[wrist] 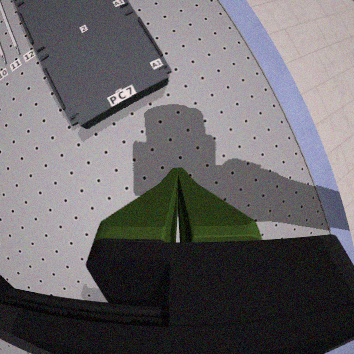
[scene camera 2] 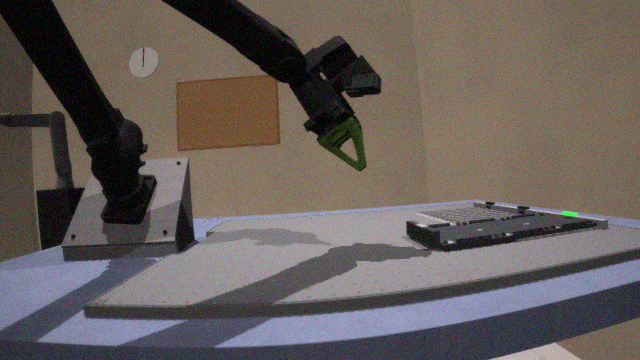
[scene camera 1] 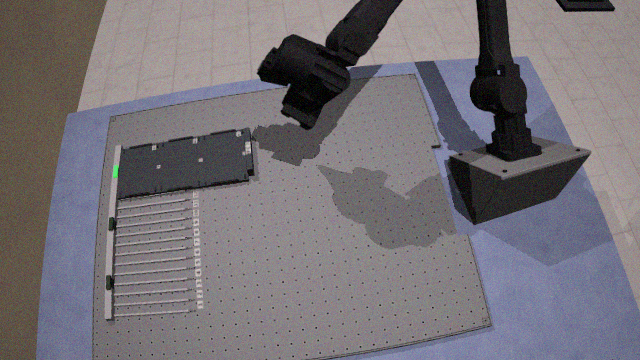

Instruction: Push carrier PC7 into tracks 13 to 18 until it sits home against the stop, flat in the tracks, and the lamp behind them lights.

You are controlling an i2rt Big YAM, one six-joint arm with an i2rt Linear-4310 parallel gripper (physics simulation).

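Frame: origin at the arm's base, x ahead, y left, z up, level; metres.
Seen in the pictures: gripper, fingertip midpoint: (wrist: 177, 175) (scene camera 2: 362, 169) (scene camera 1: 287, 113); arm's base at its link origin: (scene camera 2: 131, 200) (scene camera 1: 513, 152).
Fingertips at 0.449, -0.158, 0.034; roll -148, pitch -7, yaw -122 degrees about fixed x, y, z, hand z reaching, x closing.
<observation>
Pixels of each thing's middle, then the offset from my fingertips to it, as dx, dy, dz. "spot": a spot on its surface instead. Level surfaces: height alone.
- dark carrier PC7 at the middle of its body: (scene camera 2: 501, 224) (scene camera 1: 180, 162) +0.251, -0.008, -0.112
- light stop rail at a spot on its surface: (scene camera 1: 110, 250) spot: +0.424, +0.182, -0.110
- lamp at the middle of its body: (scene camera 2: 569, 213) (scene camera 1: 115, 171) +0.416, -0.014, -0.108
- perforated board at its surface level: dz -0.126
- blue table top at its surface level: dz -0.139
The dark carrier PC7 (scene camera 1: 182, 162) (scene camera 2: 510, 231) (wrist: 95, 55) lies flat at the upper end of the track row, its far end against the light stop rail (scene camera 1: 110, 250). It covers the tracks under it. The lamp (scene camera 1: 116, 171) (scene camera 2: 569, 214) behind it on the rail glows green. My gripper (scene camera 2: 361, 169) (wrist: 177, 175) is shut and empty, with its green fingertips together. It hangs well above the board, back from the carrier's labelled near end and apart from it. In scene camera 1 the fingertips are hidden under the gripper's dark body.
Bare tracks (scene camera 1: 152, 260) with number labels run beside the carrier. Two dark unlit lamps (scene camera 1: 112, 223) (scene camera 1: 109, 282) sit on the rail. The perforated board (scene camera 1: 300, 260) (scene camera 2: 280, 280) lies on the blue table top (scene camera 1: 550, 310). The arm's wedge-shaped base (scene camera 1: 515, 185) (scene camera 2: 165, 200) stands at the board's edge.
</observation>
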